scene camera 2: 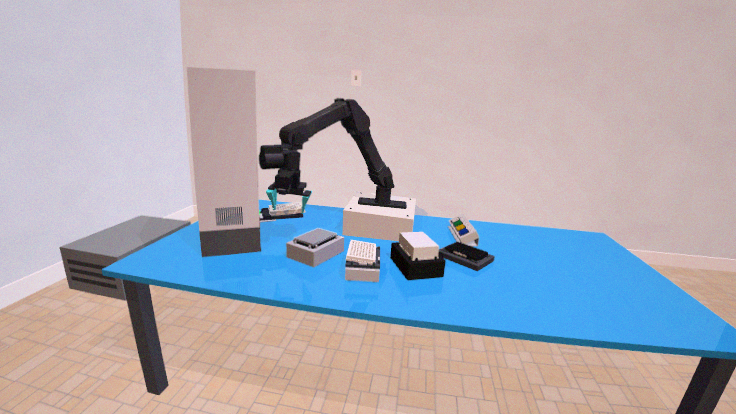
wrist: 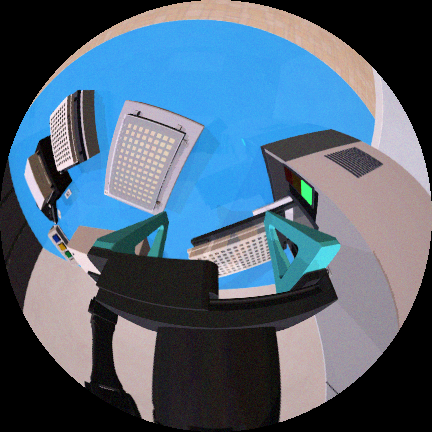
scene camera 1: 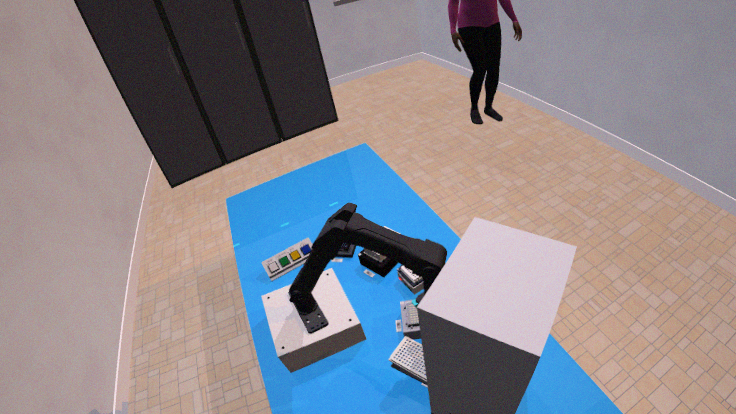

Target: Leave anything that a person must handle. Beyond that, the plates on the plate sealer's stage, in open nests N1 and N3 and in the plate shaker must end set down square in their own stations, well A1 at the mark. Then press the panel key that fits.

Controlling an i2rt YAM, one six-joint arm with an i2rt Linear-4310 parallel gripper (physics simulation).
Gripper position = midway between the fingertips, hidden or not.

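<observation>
There's a button box (scene camera 1: 291, 258) here, and a tall grey cabinet (wrist: 344, 187) as well. My gripper (wrist: 215, 216) is open and it's holding nothing.
</observation>
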